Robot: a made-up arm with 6 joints. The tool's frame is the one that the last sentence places.
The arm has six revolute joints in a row. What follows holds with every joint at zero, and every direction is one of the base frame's. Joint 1 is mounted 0.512 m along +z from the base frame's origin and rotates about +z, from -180 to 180 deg. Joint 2 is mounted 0.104 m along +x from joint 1 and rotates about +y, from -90 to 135 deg. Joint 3 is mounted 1.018 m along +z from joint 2 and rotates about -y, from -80.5 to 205 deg. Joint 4 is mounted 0.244 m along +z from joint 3 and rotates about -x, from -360 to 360 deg. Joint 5 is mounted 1.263 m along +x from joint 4 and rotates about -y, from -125 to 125 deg. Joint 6 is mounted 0.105 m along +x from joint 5 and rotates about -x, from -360 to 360 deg. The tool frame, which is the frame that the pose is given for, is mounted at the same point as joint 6; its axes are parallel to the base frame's.
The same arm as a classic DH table. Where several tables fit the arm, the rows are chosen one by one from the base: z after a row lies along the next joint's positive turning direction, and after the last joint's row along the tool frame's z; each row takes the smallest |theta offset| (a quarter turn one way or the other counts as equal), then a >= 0, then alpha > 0; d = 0 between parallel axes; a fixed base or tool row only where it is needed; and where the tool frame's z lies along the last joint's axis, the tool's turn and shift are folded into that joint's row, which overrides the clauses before.
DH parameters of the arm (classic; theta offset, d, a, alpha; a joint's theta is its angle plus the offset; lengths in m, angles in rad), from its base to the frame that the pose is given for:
joint 1: 0 0.512 0.104 -1.5708
joint 2: -1.5708 0 1.018 3.1416
joint 3: 0 0 0.244 -1.5708
joint 4: 0 -1.263 0 1.5708
joint 5: 0 0 0 -1.5708
joint 6: 1.5708 -0.105 0 1.5708
tool (fixed): -1.5708 0 0 0
Joint limits (rad, base to tool): -3.1416..3.1416 -1.5708..2.3562 -1.405..3.5779 -6.2832..6.2832 -2.1817..2.1817 -6.2832..6.2832

